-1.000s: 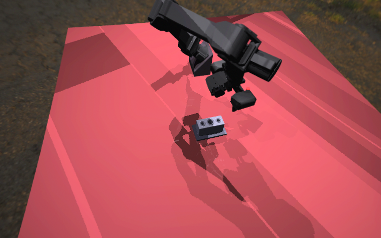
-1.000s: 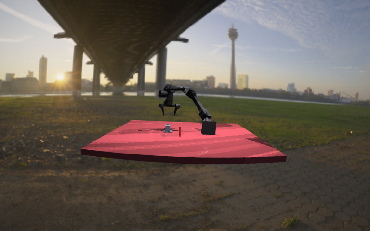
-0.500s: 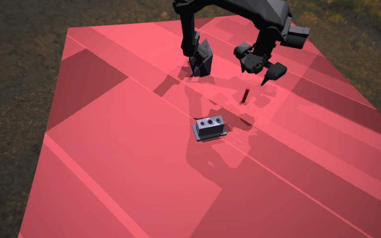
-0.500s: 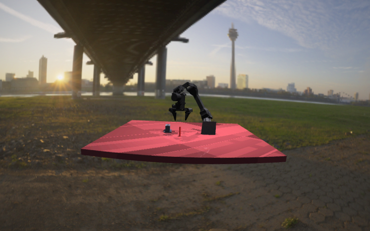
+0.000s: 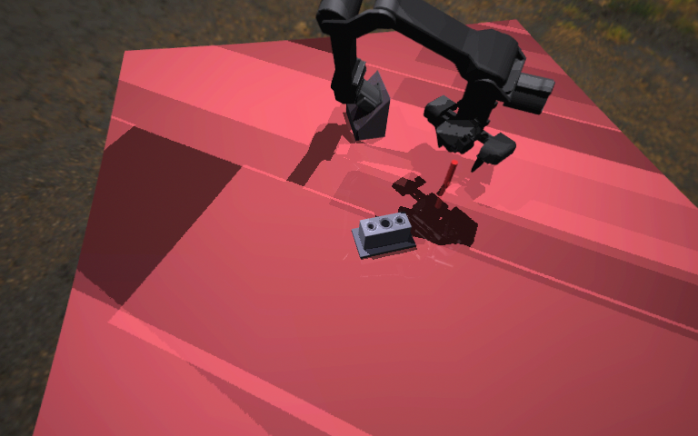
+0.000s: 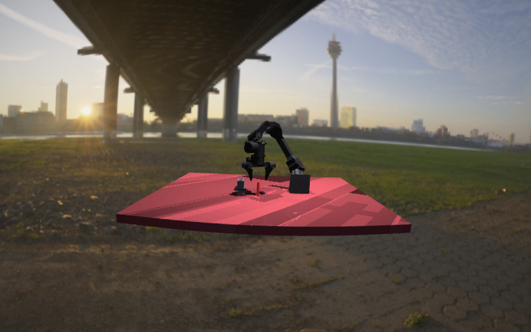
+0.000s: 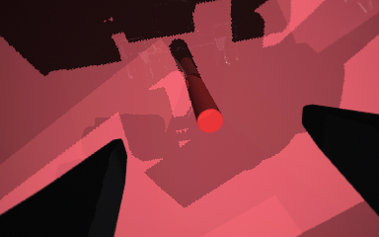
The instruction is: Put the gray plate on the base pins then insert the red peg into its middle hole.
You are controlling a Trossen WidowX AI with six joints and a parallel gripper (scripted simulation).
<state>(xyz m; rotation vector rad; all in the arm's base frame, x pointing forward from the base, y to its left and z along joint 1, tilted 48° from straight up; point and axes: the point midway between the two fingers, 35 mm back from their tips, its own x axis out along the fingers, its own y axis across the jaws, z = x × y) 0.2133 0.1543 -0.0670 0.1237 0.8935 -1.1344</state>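
My gripper tip is 50 mm above the red peg. Also, from my gripper tip: gray plate (140 mm ahead, 170 mm to the right, 40 mm below); dark base (130 mm ahead, 170 mm to the right, 80 mm below).
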